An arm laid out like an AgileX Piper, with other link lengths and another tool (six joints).
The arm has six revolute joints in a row. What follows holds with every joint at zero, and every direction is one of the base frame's.
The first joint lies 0.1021 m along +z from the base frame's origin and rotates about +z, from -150 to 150 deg.
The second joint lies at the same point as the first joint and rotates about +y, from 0 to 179.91 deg.
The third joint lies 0.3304 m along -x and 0.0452 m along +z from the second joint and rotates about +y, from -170 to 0 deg.
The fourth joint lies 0.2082 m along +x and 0.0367 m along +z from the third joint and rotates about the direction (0.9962, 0, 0.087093), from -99.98 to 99.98 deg.
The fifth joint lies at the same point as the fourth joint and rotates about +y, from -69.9 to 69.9 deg.
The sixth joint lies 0.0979 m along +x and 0.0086 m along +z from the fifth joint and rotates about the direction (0.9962, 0, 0.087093), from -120 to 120 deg.
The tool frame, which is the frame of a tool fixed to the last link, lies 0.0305 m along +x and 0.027 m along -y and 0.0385 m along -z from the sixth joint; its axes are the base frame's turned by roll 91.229, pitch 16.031 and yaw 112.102 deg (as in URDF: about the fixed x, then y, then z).
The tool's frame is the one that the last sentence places.
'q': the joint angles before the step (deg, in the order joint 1, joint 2, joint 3, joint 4, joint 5, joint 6). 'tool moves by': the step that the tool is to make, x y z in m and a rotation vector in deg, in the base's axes. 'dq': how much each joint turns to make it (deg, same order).
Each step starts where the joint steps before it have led.
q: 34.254, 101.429, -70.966, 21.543, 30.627, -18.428
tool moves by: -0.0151, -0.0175, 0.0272, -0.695, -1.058, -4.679
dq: 0.008, -5.163, -0.001, -8.727, 3.072, 11.176
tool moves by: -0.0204, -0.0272, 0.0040, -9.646, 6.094, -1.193
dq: -0.012, -1.705, 0.005, -9.187, 11.680, 6.808
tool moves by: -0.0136, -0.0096, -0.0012, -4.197, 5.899, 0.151
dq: 0.008, 0.012, -0.003, -0.482, 7.221, 0.449
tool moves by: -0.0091, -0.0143, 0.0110, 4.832, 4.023, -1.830
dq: -4.630, -2.618, -0.013, 8.002, 4.022, -4.970
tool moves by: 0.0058, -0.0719, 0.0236, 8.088, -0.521, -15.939
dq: -19.747, -5.266, 0.007, 9.203, 3.422, -5.437
